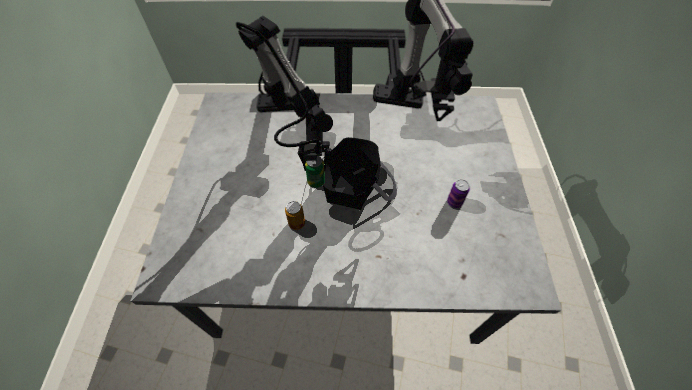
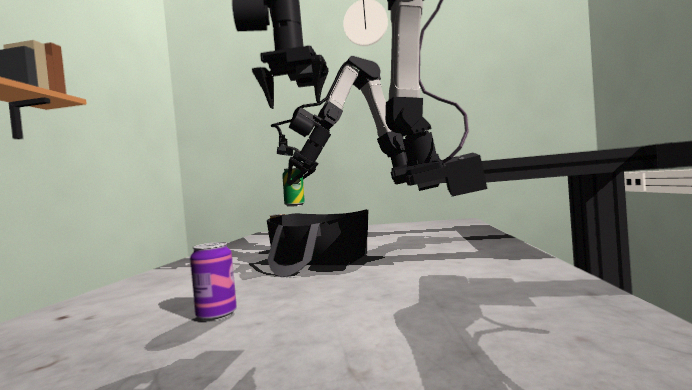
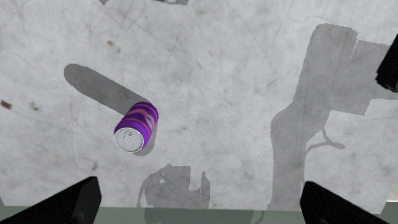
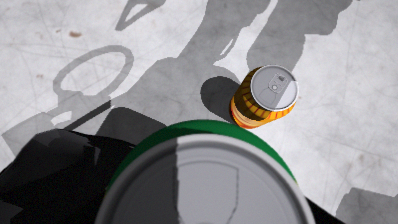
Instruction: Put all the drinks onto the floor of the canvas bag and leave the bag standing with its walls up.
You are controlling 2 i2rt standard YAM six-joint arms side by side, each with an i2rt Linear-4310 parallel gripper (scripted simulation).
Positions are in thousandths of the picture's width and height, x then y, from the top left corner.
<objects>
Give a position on a black canvas bag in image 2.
At 434, 614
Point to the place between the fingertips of my left gripper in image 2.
426, 271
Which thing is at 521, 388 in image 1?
A black canvas bag.
</objects>
